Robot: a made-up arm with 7 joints.
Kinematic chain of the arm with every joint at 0, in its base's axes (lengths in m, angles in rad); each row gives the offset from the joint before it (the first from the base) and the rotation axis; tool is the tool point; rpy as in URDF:
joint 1: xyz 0 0 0.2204 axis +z
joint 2: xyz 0 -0.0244 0.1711 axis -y
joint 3: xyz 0 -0.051 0.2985 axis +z
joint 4: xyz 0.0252 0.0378 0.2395 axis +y
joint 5: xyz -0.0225 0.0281 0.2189 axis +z
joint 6: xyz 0 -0.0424 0.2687 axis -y
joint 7: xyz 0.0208 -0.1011 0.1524 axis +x
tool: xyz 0 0 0 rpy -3.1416 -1.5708 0
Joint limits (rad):
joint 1: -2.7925..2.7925
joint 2: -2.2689..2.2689
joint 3: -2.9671..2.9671
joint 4: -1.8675..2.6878
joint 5: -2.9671..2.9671
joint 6: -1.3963..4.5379
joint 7: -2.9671..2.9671
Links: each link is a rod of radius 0.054 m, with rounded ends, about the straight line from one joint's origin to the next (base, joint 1, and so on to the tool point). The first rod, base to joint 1, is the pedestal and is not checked.
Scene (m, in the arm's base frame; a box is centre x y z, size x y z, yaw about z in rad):
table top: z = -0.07
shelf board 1: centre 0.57 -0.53 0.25 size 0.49 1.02 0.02 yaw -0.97
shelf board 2: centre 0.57 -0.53 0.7 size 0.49 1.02 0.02 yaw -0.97
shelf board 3: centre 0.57 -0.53 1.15 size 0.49 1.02 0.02 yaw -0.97
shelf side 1: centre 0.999 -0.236 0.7 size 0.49 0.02 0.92 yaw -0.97
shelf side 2: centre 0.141 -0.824 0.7 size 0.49 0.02 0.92 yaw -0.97
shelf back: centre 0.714 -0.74 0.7 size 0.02 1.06 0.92 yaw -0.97
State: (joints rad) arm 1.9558 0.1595 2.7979 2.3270 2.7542 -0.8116 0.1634
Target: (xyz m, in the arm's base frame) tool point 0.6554 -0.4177 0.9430
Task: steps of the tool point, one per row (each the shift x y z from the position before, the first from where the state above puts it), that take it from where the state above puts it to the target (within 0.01 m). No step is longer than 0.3 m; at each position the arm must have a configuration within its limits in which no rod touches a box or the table.
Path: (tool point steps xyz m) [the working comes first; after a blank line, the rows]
Joints at the target: 2.3130 0.1980 2.9671 1.5040 2.9260 -0.7911 0.1634
Straight joint move there: touches shelf board 2.

1: 0.1134 0.2070 0.0890
2: 0.0101 0.2272 0.0576
3: 0.0106 -0.0468 0.1441
4: -0.0245 -0.0261 0.1489
5: 0.1060 -0.1415 0.0220
6: 0.0940 -0.1503 -0.0220

